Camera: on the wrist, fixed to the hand. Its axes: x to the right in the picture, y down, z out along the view.
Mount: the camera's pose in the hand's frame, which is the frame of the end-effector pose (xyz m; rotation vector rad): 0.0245 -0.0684 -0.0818 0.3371 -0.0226 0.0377
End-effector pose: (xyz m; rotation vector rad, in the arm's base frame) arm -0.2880 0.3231 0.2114 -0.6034 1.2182 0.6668
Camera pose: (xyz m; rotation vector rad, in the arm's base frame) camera -0.2843 0.2209 0.1724 -0.2916 1.2881 0.4831
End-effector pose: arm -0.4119 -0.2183 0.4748 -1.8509 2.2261 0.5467
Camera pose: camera -0.3431 -0.2834 0.5296 -1.6264 2.1810 0.1804
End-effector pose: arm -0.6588 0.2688 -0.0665 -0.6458 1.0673 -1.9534
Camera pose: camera -0.7597 0.3071 -0.0486 -0.4567 0.7066 -2.0253
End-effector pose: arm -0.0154 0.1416 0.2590 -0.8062 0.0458 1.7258
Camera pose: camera 0.0816 0.1496 0.2090 -0.5390 0.3296 1.7024
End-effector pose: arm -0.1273 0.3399 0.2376 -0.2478 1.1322 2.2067
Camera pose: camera -0.1138 0.3161 0.1317 -0.0575 1.4810 2.0032
